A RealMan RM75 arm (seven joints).
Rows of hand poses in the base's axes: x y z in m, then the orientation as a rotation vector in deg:
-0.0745 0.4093 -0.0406 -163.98 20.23 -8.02
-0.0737 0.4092 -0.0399 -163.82 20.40 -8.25
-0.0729 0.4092 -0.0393 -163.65 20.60 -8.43
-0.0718 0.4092 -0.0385 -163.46 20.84 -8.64
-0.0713 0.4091 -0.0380 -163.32 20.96 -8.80
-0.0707 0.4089 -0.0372 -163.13 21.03 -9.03
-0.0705 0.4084 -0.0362 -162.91 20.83 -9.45
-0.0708 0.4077 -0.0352 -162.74 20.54 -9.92
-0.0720 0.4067 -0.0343 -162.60 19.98 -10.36
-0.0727 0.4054 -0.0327 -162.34 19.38 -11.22
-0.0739 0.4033 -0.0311 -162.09 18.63 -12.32
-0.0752 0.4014 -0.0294 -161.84 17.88 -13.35
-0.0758 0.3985 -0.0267 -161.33 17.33 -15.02
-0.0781 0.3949 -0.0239 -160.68 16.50 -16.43
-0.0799 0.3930 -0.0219 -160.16 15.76 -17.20
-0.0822 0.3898 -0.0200 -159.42 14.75 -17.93
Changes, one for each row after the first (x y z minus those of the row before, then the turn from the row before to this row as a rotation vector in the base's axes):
0.0008 -0.0001 0.0007 0.11 -0.16 -0.14
0.0008 0.0000 0.0006 0.13 -0.13 -0.16
0.0011 0.0000 0.0008 0.14 -0.14 -0.19
0.0005 -0.0001 0.0005 0.11 -0.12 -0.10
0.0006 -0.0002 0.0008 0.15 -0.18 -0.08
0.0002 -0.0005 0.0010 0.17 -0.34 0.09
-0.0003 -0.0007 0.0010 0.12 -0.37 0.15
-0.0012 -0.0010 0.0009 0.11 -0.38 0.34
-0.0007 -0.0013 0.0016 0.17 -0.68 0.32
-0.0012 -0.0021 0.0016 0.13 -0.86 0.40
-0.0013 -0.0019 0.0017 0.13 -0.81 0.41
-0.0006 -0.0029 0.0027 0.27 -1.26 0.20
-0.0023 -0.0036 0.0028 0.44 -1.15 0.42
-0.0018 -0.0019 0.0020 0.40 -0.69 0.43
-0.0023 -0.0032 0.0019 0.62 -0.73 0.63

